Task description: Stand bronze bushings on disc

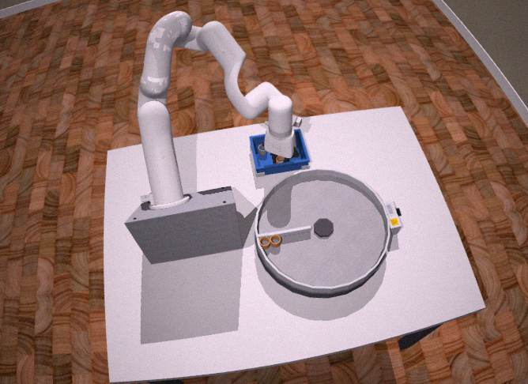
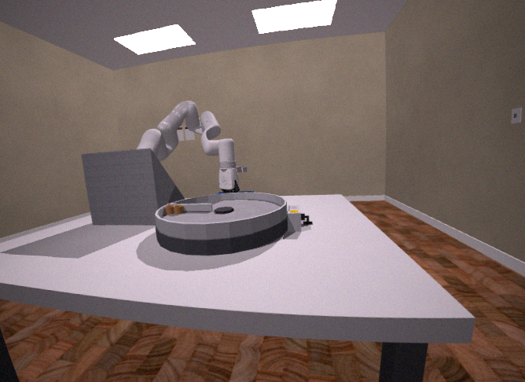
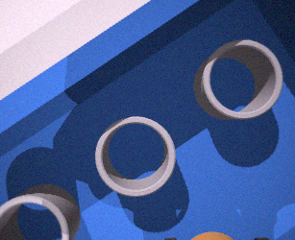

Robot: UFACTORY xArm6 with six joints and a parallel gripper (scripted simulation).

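Right now my hand is 30 mm to the right of the blue crate and 10 mm above it. Round my hand: turntable disc: 300 mm to the right, 100 mm ahead, 20 mm above.
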